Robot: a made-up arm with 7 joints.
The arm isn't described. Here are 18 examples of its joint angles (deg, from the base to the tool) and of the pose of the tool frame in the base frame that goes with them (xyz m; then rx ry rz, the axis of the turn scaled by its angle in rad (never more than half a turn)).
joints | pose
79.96 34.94 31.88 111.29 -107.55 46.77 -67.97 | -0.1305 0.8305 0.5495 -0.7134 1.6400 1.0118
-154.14 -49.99 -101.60 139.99 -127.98 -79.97 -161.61 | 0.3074 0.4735 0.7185 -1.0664 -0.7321 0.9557
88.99 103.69 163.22 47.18 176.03 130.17 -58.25 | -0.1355 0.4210 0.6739 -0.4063 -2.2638 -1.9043
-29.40 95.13 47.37 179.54 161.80 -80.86 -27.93 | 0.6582 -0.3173 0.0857 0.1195 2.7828 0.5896
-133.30 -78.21 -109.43 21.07 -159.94 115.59 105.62 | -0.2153 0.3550 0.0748 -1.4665 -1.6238 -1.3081
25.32 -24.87 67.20 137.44 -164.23 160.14 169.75 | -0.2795 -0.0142 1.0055 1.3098 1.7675 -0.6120
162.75 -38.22 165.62 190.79 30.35 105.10 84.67 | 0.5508 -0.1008 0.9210 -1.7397 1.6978 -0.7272
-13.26 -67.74 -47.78 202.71 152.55 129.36 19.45 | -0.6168 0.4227 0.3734 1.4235 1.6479 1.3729
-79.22 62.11 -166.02 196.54 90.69 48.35 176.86 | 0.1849 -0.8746 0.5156 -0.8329 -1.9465 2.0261
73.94 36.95 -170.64 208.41 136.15 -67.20 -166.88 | 0.0289 0.5202 0.7895 -0.5213 -0.3814 1.2882
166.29 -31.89 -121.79 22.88 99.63 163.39 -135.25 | 0.1952 0.2781 0.3496 0.1441 0.1130 -0.2753
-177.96 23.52 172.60 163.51 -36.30 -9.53 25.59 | -0.3394 0.0490 1.1374 -0.3680 0.0492 2.8374
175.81 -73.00 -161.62 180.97 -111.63 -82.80 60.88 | 0.7039 0.0682 0.4886 -0.9274 -1.7799 -1.9112
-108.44 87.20 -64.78 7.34 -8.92 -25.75 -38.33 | -0.2836 0.1299 0.0796 -1.3783 1.7109 1.3728
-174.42 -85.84 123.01 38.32 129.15 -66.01 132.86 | 0.1442 -0.2998 0.1918 -1.1394 -0.5505 2.7538
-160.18 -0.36 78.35 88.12 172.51 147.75 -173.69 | 0.0838 -0.4255 0.8771 -0.7092 0.8854 1.7252
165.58 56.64 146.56 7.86 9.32 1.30 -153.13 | 0.1712 -0.2386 0.4123 1.4294 1.5343 0.5290
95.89 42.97 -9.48 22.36 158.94 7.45 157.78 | 0.0600 0.1531 -0.0077 1.2356 2.7101 -0.2799
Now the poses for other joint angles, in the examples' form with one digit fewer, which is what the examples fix.
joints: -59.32 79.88 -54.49 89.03 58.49 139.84 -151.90
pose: -0.010 -0.552 -0.033 -1.757 -0.078 -1.137
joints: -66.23 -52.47 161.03 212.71 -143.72 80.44 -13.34
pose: -0.206 0.316 0.996 1.150 -0.347 1.947
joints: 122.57 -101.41 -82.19 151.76 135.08 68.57 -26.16
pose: 0.665 -0.700 0.141 1.039 0.427 -0.735
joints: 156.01 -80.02 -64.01 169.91 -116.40 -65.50 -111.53
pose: 0.689 -0.267 0.548 0.093 0.166 0.923
